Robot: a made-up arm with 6 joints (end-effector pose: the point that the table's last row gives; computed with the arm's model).
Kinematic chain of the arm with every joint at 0, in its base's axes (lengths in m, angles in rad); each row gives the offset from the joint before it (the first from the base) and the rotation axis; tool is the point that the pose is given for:
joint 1: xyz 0 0 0.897 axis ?
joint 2: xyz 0.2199 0 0 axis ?
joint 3: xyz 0 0 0.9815 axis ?
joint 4: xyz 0 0 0.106 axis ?
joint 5: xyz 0.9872 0 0 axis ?
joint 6: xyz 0.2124 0 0 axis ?
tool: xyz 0 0 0
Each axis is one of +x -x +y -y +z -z.
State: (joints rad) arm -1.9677 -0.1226 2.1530 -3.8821 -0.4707 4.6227
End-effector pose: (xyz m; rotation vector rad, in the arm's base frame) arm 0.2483 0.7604 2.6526 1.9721 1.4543 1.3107
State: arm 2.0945 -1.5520 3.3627 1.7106 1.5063 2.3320
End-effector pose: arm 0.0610 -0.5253 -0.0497 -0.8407 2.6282 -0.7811
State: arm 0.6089 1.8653 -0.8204 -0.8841 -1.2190 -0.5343
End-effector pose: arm 0.0743 0.2398 0.1636 0.0334 -2.0932 1.6340
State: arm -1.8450 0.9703 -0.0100 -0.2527 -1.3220 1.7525
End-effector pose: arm -0.3650 -1.4877 0.5362 0.6690 1.1333 0.3163
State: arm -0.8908 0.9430 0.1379 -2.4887 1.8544 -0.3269
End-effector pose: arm 0.9204 -1.3351 0.7659 -0.3113 1.1211 2.5561
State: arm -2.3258 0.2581 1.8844 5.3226 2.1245 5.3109
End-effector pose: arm -0.2536 -0.0534 2.7085 -1.8620 -1.6824 1.5566
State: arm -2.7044 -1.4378 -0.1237 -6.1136 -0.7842 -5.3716
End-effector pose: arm 0.3731 0.2023 2.1168 -0.9296 1.2713 -2.7027
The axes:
joint 1: +z
joint 2: +y
joint 3: -y
joint 4: -x
joint 5: -y
joint 6: -x

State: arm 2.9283 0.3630 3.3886 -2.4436 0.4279 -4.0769
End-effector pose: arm 0.6068 -0.0735 1.9129 -2.8995 -0.1732 -0.6311
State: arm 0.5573 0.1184 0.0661 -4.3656 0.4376 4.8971
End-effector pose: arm 1.2433 0.8746 1.8853 -0.5333 -0.0599 0.9992
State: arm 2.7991 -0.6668 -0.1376 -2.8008 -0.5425 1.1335
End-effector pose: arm -0.4987 0.1389 2.4392 -0.9781 -1.4974 -1.7418
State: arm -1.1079 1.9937 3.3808 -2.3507 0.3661 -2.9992
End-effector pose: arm 0.5231 -1.1693 1.6694 -1.1709 -0.4970 -1.6758
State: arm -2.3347 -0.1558 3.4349 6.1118 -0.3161 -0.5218
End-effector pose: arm 0.6900 0.7041 1.3135 -2.3631 -0.8692 0.4870
